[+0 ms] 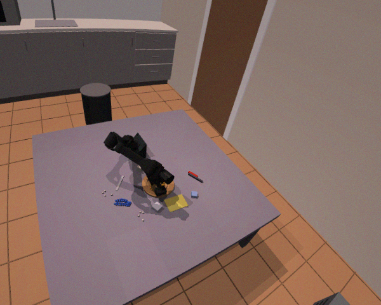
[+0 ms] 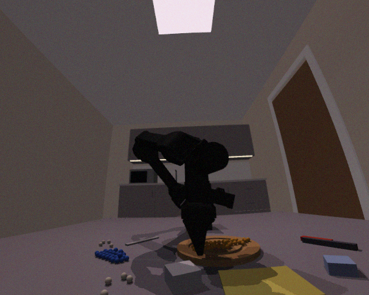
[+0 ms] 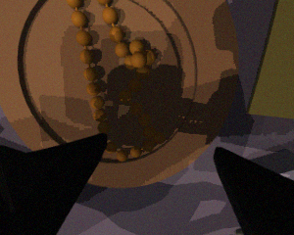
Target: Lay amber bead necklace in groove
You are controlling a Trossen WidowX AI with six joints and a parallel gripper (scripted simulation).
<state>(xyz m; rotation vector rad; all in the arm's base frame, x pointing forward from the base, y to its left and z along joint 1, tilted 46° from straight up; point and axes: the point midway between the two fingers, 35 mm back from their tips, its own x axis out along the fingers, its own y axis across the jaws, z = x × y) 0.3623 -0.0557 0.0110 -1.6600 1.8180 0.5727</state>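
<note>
My gripper tip is now 40 mm past the round wooden bead board, 50 mm to the right of it and 10 mm above it. Also, from my gripper tip: grey block: 100 mm ahead, 40 mm to the right, 10 mm below; then yellow pad: 130 mm ahead, 70 mm to the left, 20 mm below; then thin rod: 160 mm behind, 150 mm to the right, 20 mm below.
</note>
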